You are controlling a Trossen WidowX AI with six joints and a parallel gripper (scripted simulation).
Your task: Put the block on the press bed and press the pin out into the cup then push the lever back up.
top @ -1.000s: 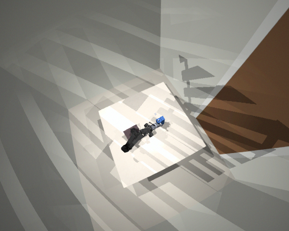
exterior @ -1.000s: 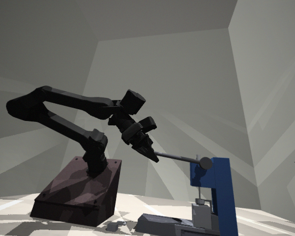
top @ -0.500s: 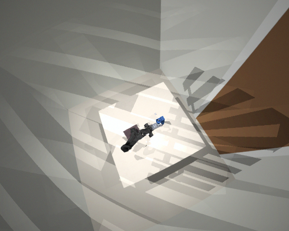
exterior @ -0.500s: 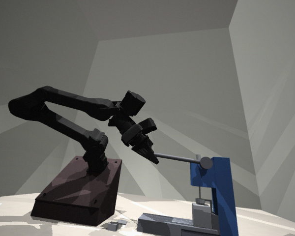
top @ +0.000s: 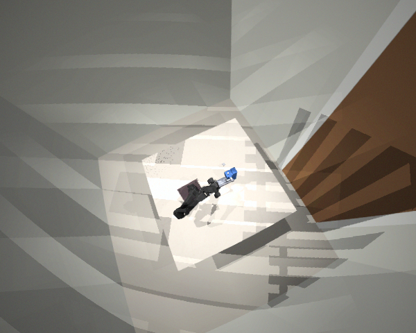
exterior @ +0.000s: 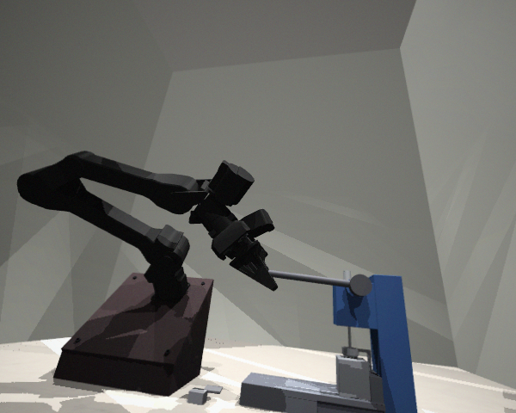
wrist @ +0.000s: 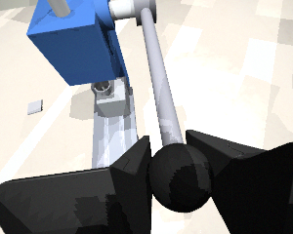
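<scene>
Now: gripper tip 50 mm short of the press lever, 10 mm to the right of it and 20 mm below it. From my gripper tip the other things lie so: grey part (110 mm behind, 20 mm to the left, 170 mm below); thin punch rod (130 mm ahead, 70 mm to the left, 40 mm below).
</scene>
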